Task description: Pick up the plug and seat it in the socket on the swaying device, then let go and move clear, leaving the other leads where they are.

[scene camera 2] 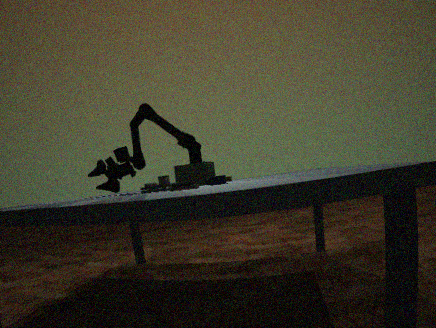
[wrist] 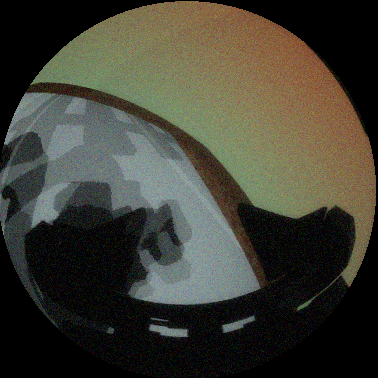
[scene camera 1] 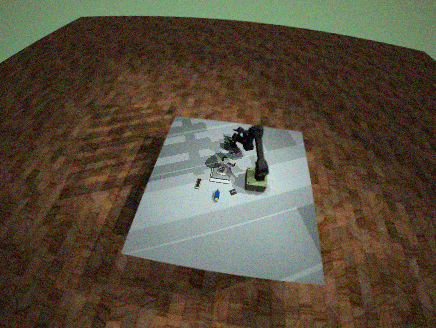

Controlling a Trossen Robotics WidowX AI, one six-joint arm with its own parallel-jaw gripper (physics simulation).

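Observation:
My gripper [scene camera 1: 229,140] [scene camera 2: 94,181] [wrist: 192,210] is open, its dark fingers wide apart with nothing between them. It hangs above the table, beyond the device in the first scene view. The device [scene camera 1: 220,181] is a pale, low plate with a grey part on top, partly in shadow. Its socket is too small to make out. A blue piece with a yellow-orange end [scene camera 1: 216,195], a small dark piece [scene camera 1: 233,192] and a brown and white piece [scene camera 1: 198,183] lie apart around it. I cannot tell which piece is the plug or which are the other leads.
The arm stands on a green box [scene camera 1: 256,185] [scene camera 2: 186,174] right of the device. A small upright block [scene camera 2: 163,180] shows beside the box in the second scene view. The pale table top [scene camera 1: 220,240] [wrist: 220,270] carries broad shadows, and its far edge shows in the wrist view.

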